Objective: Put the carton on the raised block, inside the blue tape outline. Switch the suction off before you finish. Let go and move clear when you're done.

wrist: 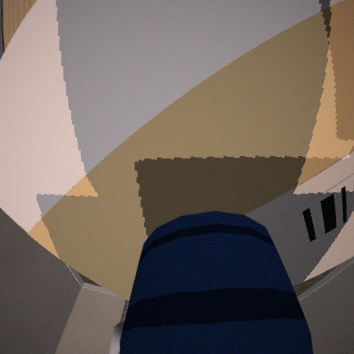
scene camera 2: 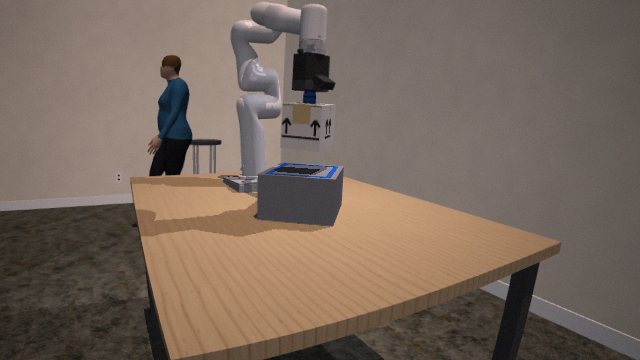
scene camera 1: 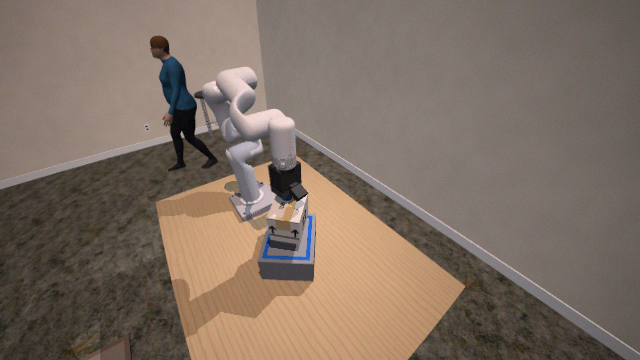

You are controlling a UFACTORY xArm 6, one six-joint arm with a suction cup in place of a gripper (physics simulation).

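Where they show: end effector, tool point: (wrist: pixel 205 224) (scene camera 1: pixel 287 200); arm's base, origin of the base link: (scene camera 2: pixel 254 177) (scene camera 1: pixel 252 197).
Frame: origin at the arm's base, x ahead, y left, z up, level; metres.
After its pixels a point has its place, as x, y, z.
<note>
The white carton (scene camera 1: pixel 287 222) @[0.472, -0.133, 0.262] (scene camera 2: pixel 307 127) @[0.471, -0.130, 0.211] (wrist: pixel 200 100), with tan tape and black arrows, hangs upright from my suction cup (scene camera 1: pixel 288 198) (scene camera 2: pixel 310 97) (wrist: pixel 216 280). The cup is pressed on the carton's top face, so my gripper is shut on the carton. The carton is in the air over the grey raised block (scene camera 1: pixel 287 270) @[0.484, -0.167, 0.039] (scene camera 2: pixel 299 199) @[0.489, -0.162, 0.031], with a gap beneath it in scene camera 2. The blue tape outline (scene camera 1: pixel 285 258) @[0.467, -0.156, 0.087] (scene camera 2: pixel 331 172) @[0.470, -0.039, 0.088] runs around the block's top, and the carton's dark shadow falls inside it. In scene camera 1 the carton hides the outline's back part.
The block stands on the wooden table (scene camera 1: pixel 365 280) @[0.703, 0.035, -0.032] (scene camera 2: pixel 350 270) @[0.779, -0.266, -0.032], in front of the arm's base (scene camera 1: pixel 250 206) @[0.057, -0.047, 0.002] (scene camera 2: pixel 240 184) @[0.094, -0.114, -0.003]. A person (scene camera 1: pixel 175 90) (scene camera 2: pixel 172 110) in a blue top is behind the table at the left, near a stool (scene camera 1: pixel 199 94) (scene camera 2: pixel 206 142).
</note>
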